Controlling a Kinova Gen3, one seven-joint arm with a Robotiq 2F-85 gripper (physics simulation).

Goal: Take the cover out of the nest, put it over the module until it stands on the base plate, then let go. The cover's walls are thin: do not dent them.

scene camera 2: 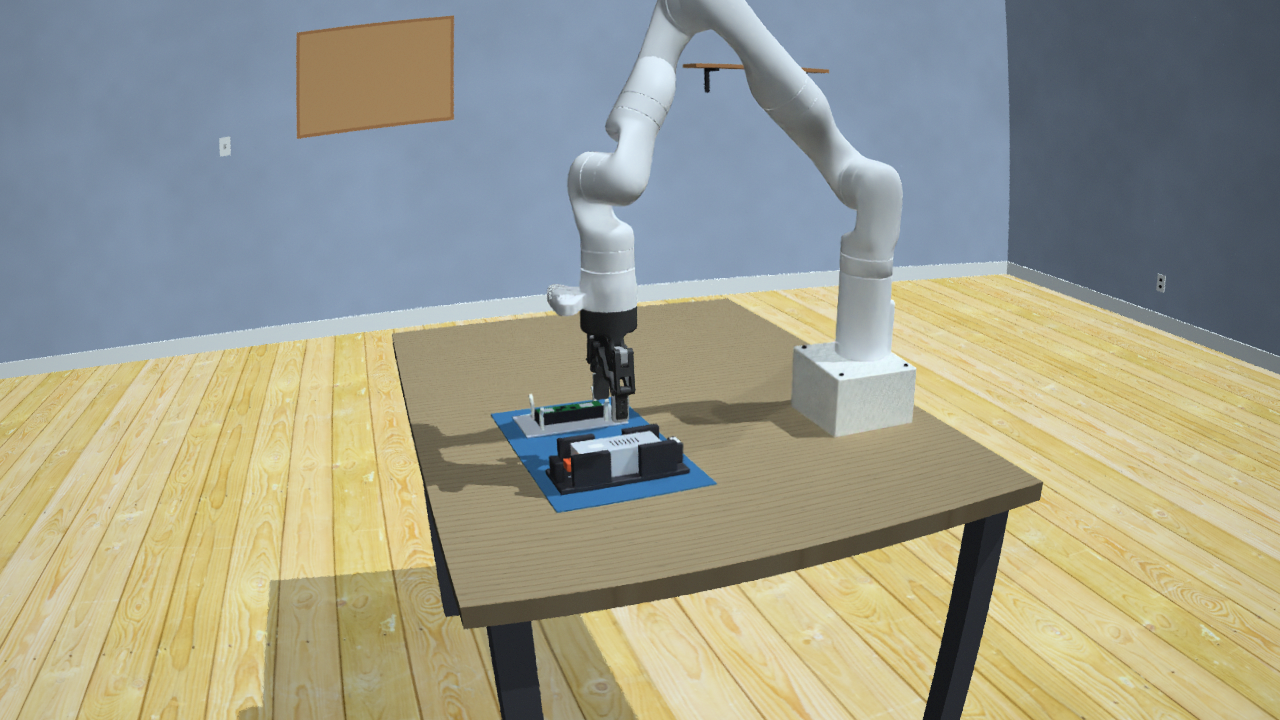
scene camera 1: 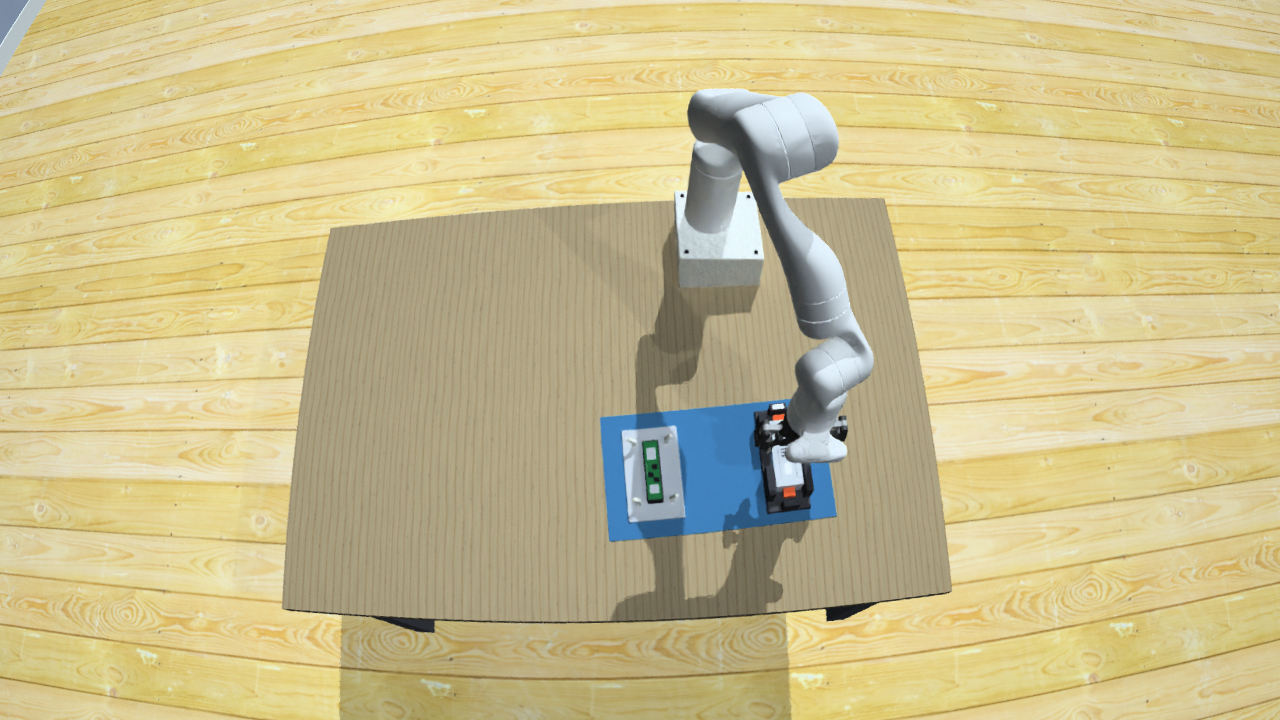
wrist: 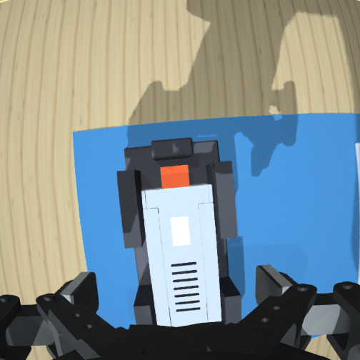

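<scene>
The pale grey cover (scene camera 1: 787, 474) (scene camera 2: 617, 443) (wrist: 181, 255), with vent slots, sits upright in the black nest (scene camera 2: 590, 469) (wrist: 129, 210). An orange part (scene camera 1: 789, 491) (wrist: 175, 177) shows at its far end in the wrist view. My gripper (scene camera 2: 611, 400) (wrist: 175, 287) is open and empty above the cover's end nearer the robot base. In the wrist view its fingers stand wide, one on each side of the cover, and its body hides the cover's near end. The green-topped module (scene camera 1: 653, 472) (scene camera 2: 570, 411) stands uncovered on the white base plate (scene camera 1: 630, 474) (scene camera 2: 559, 430).
Nest and base plate lie on a blue mat (scene camera 1: 716, 501) (scene camera 2: 572, 501) (wrist: 300, 215), with a stretch of mat between them. Several thin white posts stand around the module. The brown table's (scene camera 1: 447, 402) (scene camera 2: 805, 510) front edge lies beyond the mat.
</scene>
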